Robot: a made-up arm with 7 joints. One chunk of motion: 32 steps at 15 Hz.
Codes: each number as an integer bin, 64 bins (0 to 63) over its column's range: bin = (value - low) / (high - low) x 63, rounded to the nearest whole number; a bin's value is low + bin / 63 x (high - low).
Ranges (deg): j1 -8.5..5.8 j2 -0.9..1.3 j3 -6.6..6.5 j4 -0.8..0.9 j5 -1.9..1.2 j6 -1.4..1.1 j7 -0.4..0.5
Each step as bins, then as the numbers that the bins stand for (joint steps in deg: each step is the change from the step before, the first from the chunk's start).
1 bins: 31 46 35 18 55 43 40
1 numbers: -1.463 0.706 0.678 -0.314 0.806 0.306 0.171
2 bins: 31 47 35 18 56 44 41
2 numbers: -1.463 0.741 0.678 -0.314 0.856 0.346 0.186
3 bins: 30 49 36 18 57 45 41
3 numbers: -1.690 0.811 0.886 -0.314 0.905 0.386 0.186
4 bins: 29 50 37 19 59 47 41
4 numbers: -1.917 0.846 1.094 -0.287 1.003 0.465 0.186
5 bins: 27 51 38 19 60 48 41
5 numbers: -2.371 0.881 1.302 -0.287 1.052 0.505 0.186
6 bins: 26 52 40 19 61 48 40
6 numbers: -2.598 0.916 1.717 -0.287 1.102 0.505 0.171
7 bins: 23 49 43 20 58 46 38
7 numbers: -3.279 0.811 2.341 -0.260 0.954 0.425 0.143
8 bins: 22 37 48 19 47 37 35
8 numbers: -3.506 0.392 3.381 -0.287 0.413 0.068 0.100
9 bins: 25 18 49 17 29 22 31
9 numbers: -2.825 -0.271 3.589 -0.341 -0.473 -0.527 0.043
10 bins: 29 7 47 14 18 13 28
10 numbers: -1.917 -0.656 3.173 -0.422 -1.014 -0.884 0.000
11 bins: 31 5 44 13 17 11 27
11 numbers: -1.463 -0.725 2.549 -0.449 -1.063 -0.963 -0.014
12 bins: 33 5 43 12 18 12 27
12 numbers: -1.010 -0.725 2.341 -0.476 -1.014 -0.924 -0.014
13 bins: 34 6 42 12 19 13 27
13 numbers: -0.783 -0.690 2.133 -0.476 -0.965 -0.884 -0.014
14 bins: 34 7 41 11 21 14 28
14 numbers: -0.783 -0.656 1.925 -0.503 -0.867 -0.844 0.000
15 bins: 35 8 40 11 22 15 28
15 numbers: -0.556 -0.621 1.717 -0.503 -0.817 -0.805 0.000
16 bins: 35 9 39 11 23 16 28
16 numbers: -0.556 -0.586 1.510 -0.503 -0.768 -0.765 0.000
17 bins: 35 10 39 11 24 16 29
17 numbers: -0.556 -0.551 1.510 -0.503 -0.719 -0.765 0.014
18 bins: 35 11 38 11 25 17 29
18 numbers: -0.556 -0.516 1.302 -0.503 -0.670 -0.725 0.014
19 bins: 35 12 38 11 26 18 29
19 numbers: -0.556 -0.481 1.302 -0.503 -0.621 -0.686 0.014
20 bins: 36 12 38 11 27 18 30
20 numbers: -0.329 -0.481 1.302 -0.503 -0.571 -0.686 0.029
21 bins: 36 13 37 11 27 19 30
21 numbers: -0.329 -0.446 1.094 -0.503 -0.571 -0.646 0.029
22 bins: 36 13 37 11 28 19 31
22 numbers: -0.329 -0.446 1.094 -0.503 -0.522 -0.646 0.043
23 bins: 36 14 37 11 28 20 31
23 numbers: -0.329 -0.411 1.094 -0.503 -0.522 -0.606 0.043
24 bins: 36 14 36 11 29 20 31
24 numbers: -0.329 -0.411 0.886 -0.503 -0.473 -0.606 0.043
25 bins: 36 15 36 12 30 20 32
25 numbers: -0.329 -0.376 0.886 -0.476 -0.424 -0.606 0.057
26 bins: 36 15 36 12 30 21 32
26 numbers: -0.329 -0.376 0.886 -0.476 -0.424 -0.567 0.057
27 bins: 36 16 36 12 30 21 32
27 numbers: -0.329 -0.341 0.886 -0.476 -0.424 -0.567 0.057
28 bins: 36 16 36 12 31 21 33
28 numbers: -0.329 -0.341 0.886 -0.476 -0.375 -0.567 0.071
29 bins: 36 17 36 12 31 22 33
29 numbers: -0.329 -0.306 0.886 -0.476 -0.375 -0.527 0.071
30 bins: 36 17 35 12 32 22 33
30 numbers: -0.329 -0.306 0.678 -0.476 -0.325 -0.527 0.071
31 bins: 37 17 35 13 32 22 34
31 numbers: -0.102 -0.306 0.678 -0.449 -0.325 -0.527 0.086
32 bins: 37 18 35 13 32 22 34
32 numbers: -0.102 -0.271 0.678 -0.449 -0.325 -0.527 0.086
